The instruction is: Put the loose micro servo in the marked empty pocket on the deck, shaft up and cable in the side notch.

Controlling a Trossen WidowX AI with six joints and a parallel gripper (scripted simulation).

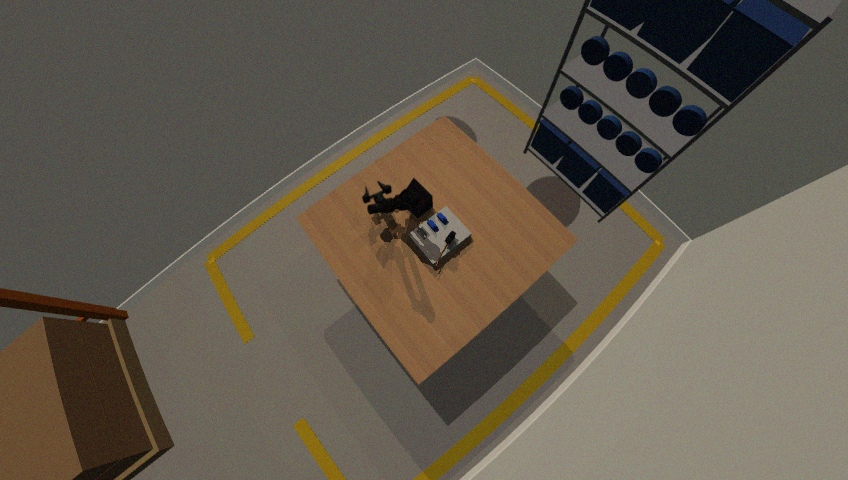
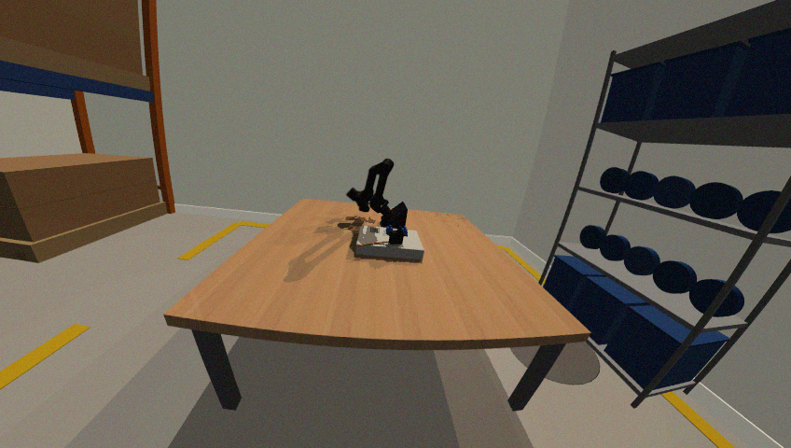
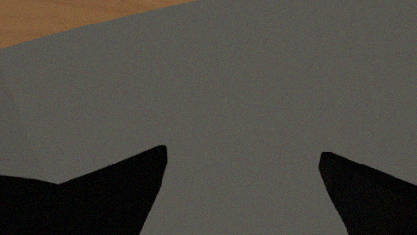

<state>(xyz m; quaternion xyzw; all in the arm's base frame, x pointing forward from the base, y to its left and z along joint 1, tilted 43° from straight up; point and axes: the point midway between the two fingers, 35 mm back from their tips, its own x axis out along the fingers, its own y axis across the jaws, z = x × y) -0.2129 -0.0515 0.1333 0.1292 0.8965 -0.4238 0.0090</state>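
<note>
Right now the grey deck is 560 mm ahead of my gripper tip, 90 mm to the left of it and 100 mm below it.
</note>
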